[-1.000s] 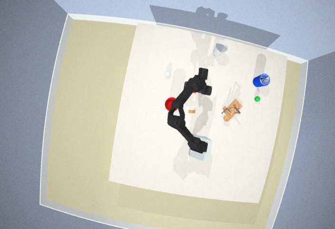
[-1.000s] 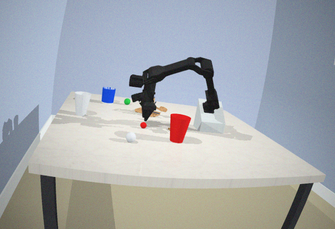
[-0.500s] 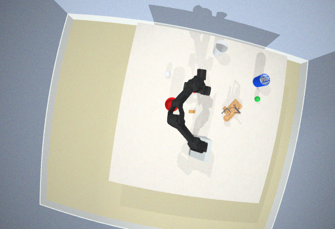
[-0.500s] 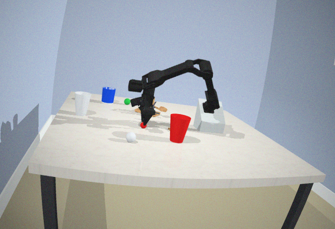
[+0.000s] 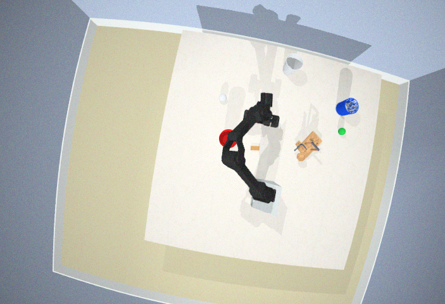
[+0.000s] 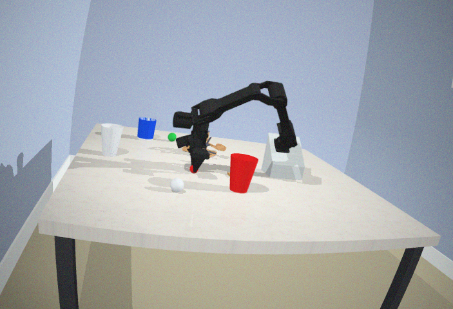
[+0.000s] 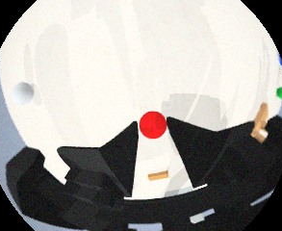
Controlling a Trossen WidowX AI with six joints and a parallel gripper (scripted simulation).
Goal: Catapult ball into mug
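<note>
Right now the catapult is 110 mm behind my gripper tip, 280 mm to the right of it and 40 mm above it. Round my gripper tip: small tan block (160 mm behind, 10 mm below); red ball (10 mm above); red cup (130 mm behind, 160 mm to the left, 20 mm above).
</note>
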